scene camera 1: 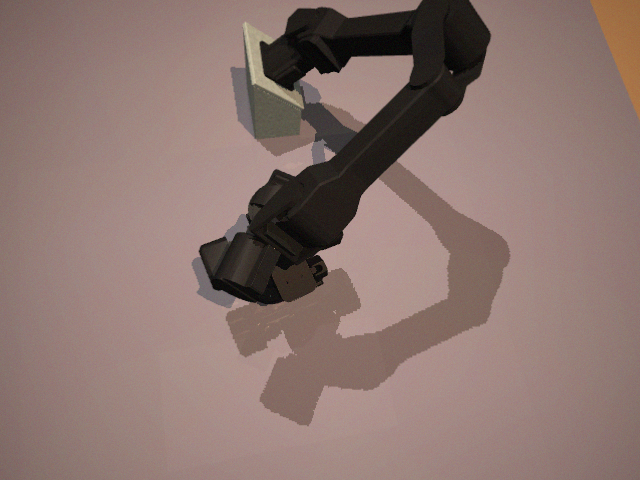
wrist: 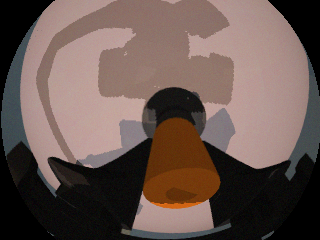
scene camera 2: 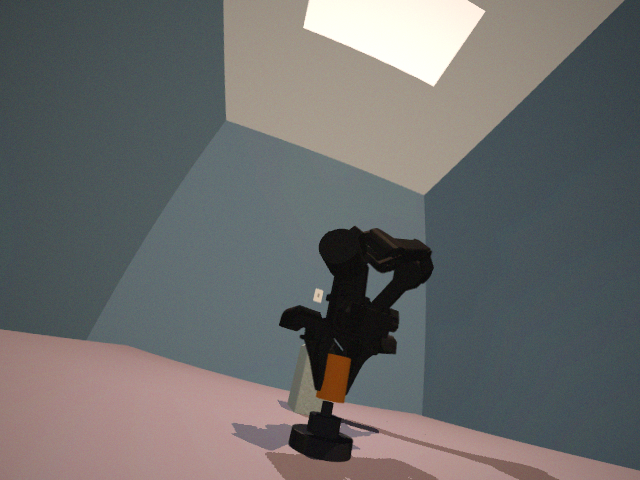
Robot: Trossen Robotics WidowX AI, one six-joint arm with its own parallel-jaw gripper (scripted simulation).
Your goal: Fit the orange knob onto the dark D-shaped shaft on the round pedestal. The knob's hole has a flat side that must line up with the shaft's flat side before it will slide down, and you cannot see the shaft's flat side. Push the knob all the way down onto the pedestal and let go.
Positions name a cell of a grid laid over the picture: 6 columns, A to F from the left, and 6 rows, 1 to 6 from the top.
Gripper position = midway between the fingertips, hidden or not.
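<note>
My gripper (scene camera 2: D5) is holding an orange knob (scene camera 2: D5). You'd find my gripper in scene camera 1 (scene camera 1: C4) too, and in the wrist view (wrist: D4). That knob is also there in the wrist view (wrist: D5), and there's a round pedestal (wrist: D3) as well.
</note>
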